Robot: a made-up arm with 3 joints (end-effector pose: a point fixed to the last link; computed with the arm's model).
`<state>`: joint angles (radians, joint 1 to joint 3).
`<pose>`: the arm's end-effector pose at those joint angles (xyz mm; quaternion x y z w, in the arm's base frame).
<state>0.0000 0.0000 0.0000</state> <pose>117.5 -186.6 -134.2 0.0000 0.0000 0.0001 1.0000</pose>
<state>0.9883 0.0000 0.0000</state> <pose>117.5 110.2 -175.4 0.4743 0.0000 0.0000 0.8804</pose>
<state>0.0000 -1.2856 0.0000</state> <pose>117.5 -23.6 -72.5 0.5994 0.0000 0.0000 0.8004</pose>
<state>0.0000 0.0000 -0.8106</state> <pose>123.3 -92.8 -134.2 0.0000 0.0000 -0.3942 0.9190</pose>
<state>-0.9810 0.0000 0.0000</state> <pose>117.5 -315.6 134.0 -0.4711 0.0000 0.0000 0.8821</pose>
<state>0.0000 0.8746 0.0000</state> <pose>117.5 -279.3 -53.1 -0.4235 0.0000 0.0000 0.9059</pose>
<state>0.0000 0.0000 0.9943</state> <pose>202.2 -262.5 -134.2 0.0000 0.0000 0.4770 0.8789</pose>
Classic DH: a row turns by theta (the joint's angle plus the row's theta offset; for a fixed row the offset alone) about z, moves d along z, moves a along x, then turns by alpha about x. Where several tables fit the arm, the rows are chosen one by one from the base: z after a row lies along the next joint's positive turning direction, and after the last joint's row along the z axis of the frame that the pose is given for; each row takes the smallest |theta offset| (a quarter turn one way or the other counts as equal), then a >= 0, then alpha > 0; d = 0 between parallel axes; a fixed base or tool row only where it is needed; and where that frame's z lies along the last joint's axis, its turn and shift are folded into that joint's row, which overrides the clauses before.
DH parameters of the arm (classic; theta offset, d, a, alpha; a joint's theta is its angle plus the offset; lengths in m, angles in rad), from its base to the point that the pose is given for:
base (fixed): 1.5708 0.1207 0 1.5708
joint 1: 0.667 0 -0.1862 3.1416
joint 2: 0.667 -0.2297 -0.0002 1.5708
joint 3: -1.2275 0 -0.1192 0
tool (fixed): -0.3432 -0.1397 0 0

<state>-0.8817 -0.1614 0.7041</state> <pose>170.1 -351.8 123.6 -0.3308 0.1215 0.3227 0.8784</pose>
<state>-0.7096 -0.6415 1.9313</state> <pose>306.8 -286.4 -4.6 -0.0194 0.0280 0.8220 0.5685</pose>
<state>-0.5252 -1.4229 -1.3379</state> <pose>164.8 -12.9 85.3 0.3404 0.2691 -0.5587 0.7068</pose>
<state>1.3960 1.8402 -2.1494</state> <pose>257.5 132.4 -219.3 -0.1049 -0.1937 -0.8578 0.4643</pose>
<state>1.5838 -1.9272 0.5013</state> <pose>150.5 149.9 138.4 -0.9523 0.2439 0.0456 0.1779</pose>
